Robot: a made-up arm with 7 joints.
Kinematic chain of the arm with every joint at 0, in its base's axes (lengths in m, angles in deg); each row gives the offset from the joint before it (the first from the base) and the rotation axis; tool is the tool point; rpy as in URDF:
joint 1: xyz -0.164 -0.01 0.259 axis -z
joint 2: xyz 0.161 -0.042 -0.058 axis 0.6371 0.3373 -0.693
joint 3: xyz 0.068 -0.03 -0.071 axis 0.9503 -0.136 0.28
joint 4: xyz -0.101 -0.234 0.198 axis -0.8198 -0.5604 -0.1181
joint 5: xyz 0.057 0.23 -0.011 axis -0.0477 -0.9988 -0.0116
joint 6: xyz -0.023 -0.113 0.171 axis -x
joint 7: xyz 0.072 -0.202 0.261 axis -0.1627 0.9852 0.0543
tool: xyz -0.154 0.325 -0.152 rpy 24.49 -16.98 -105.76
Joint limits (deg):
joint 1: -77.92..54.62
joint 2: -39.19..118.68
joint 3: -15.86..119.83
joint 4: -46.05..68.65
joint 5: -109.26..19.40
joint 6: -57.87..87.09
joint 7: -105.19..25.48
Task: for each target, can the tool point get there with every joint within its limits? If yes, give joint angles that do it. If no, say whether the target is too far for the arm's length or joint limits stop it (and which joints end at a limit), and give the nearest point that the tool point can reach.
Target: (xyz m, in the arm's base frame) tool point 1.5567 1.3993 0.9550
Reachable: no: too far | nearest point 0.5502 0.5749 0.4184 | short by 1.407 m
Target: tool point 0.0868 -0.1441 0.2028
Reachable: yes | joints -61.54 67.99 47.38 7.99 -53.95 66.97 2.79
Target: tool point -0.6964 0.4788 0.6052
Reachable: no: joint limits stop it (at a limit: joint 1, joint 2, joint 3, joint 7) | nearest point -0.4563 0.3635 0.5415 | short by 0.274 m
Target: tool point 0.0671 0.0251 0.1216
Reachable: yes | joints -46.55 10.52 66.78 59.94 5.09 65.46 -21.32
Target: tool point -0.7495 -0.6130 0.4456
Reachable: no: joint limits stop it (at a limit: joint 1, joint 5, joint 7) | nearest point -0.6552 -0.5684 0.3976 | short by 0.115 m
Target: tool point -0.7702 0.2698 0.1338
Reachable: no: joint limits stop it (at a limit: joint 1, joint 2, joint 5, joint 7) | nearest point -0.6718 0.2003 0.1059 | short by 0.124 m
